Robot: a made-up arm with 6 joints.
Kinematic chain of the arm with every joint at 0, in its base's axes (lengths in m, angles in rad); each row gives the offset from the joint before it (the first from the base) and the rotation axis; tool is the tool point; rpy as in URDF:
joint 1: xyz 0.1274 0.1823 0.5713 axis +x
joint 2: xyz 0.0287 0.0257 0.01 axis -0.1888 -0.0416 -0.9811
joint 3: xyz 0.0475 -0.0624 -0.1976 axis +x
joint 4: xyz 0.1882 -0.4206 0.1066 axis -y
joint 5: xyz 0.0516 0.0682 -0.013 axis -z
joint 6: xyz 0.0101 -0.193 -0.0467 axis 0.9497 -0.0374 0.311
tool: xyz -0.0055 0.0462 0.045 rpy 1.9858 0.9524 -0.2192
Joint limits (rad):
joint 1: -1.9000..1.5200
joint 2: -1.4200..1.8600
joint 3: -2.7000..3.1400
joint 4: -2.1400..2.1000
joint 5: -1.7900..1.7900
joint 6: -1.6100..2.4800
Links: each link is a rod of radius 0.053 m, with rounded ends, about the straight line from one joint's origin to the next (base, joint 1, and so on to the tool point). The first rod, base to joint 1, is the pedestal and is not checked.
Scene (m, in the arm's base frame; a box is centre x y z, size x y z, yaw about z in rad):
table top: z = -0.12
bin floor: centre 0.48 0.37 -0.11 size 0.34 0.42 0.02 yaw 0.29
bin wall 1: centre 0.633 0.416 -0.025 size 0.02 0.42 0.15 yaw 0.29
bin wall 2: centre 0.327 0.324 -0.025 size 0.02 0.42 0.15 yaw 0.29
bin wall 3: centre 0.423 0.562 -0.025 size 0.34 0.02 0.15 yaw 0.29
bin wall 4: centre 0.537 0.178 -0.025 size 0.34 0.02 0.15 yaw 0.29
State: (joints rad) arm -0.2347 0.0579 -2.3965 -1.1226 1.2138 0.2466
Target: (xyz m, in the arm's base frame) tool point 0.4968 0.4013 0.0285
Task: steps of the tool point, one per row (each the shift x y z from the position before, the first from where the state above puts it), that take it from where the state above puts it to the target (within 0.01 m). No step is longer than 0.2 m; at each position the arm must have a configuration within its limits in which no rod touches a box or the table.
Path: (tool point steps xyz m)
1: -0.0474 -0.0009 0.1827
2: -0.0268 -0.0864 0.1493
3: 0.0038 -0.1379 0.0827
4: 0.0372 -0.1433 0.0049
5: 0.0661 -0.1043 -0.0601
6: 0.0833 -0.0347 -0.0932
7: 0.0840 0.0433 -0.0856
8: 0.0664 0.1071 -0.0414
9: 0.0310 -0.0056 -0.1248
10: -0.0012 0.0201 -0.1305
11: -0.0323 0.0467 -0.1211
12: -0.0580 0.0700 -0.0982
13: -0.0750 0.0862 -0.0655

